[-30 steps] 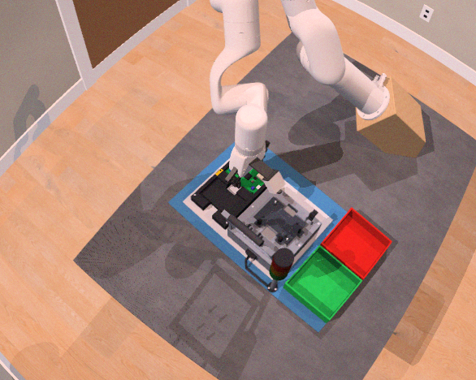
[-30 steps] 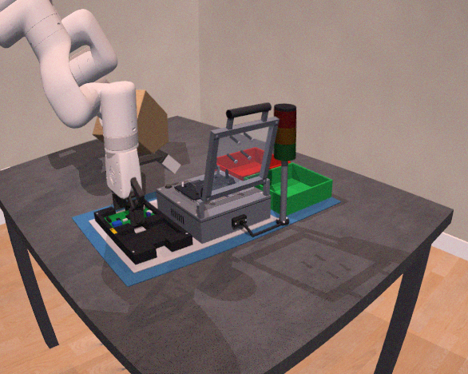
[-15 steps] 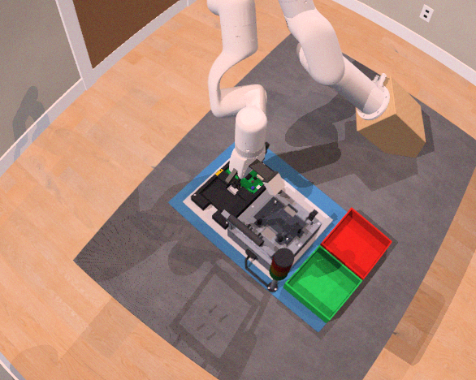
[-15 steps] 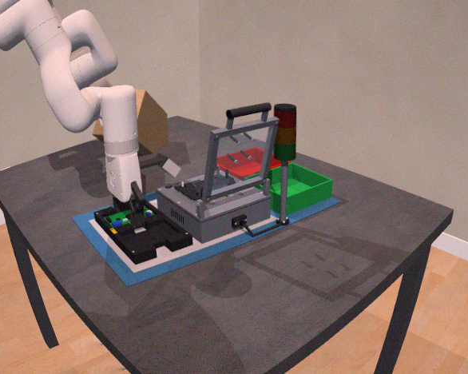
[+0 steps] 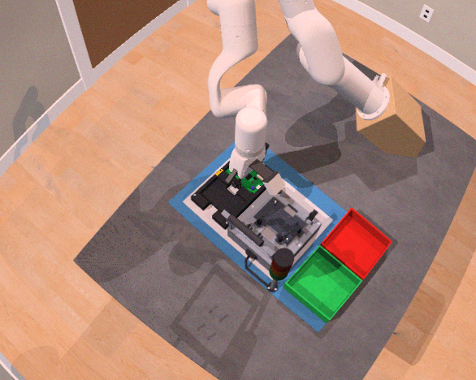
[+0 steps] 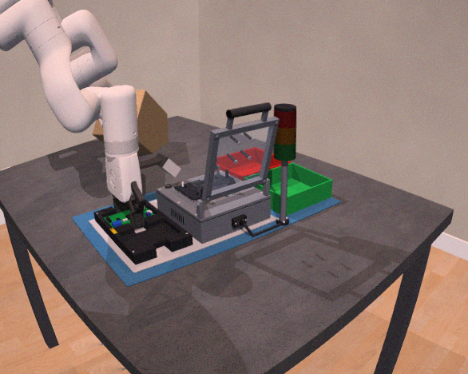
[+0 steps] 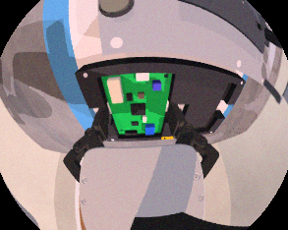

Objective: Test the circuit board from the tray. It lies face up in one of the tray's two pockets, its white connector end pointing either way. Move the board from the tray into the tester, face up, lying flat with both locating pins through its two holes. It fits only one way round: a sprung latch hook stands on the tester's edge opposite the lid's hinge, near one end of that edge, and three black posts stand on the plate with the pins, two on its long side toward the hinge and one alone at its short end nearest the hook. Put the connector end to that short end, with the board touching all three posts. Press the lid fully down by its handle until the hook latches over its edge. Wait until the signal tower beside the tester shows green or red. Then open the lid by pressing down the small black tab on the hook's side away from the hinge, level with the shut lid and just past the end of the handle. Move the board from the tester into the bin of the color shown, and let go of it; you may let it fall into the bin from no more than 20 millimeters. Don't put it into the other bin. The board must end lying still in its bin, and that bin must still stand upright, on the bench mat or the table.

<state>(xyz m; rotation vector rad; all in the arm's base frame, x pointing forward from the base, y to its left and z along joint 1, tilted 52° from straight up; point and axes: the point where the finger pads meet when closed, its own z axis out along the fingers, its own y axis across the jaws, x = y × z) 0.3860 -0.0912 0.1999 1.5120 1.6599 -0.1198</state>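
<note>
My hand is right at the green circuit board. Also, from my hand: black latch hook 3 cm ahead, 23 cm to the left, 6 cm above; clear lid 20 cm ahead, 15 cm to the left, 16 cm above; plate 9 cm ahead, 17 cm to the left, 5 cm above.
</note>
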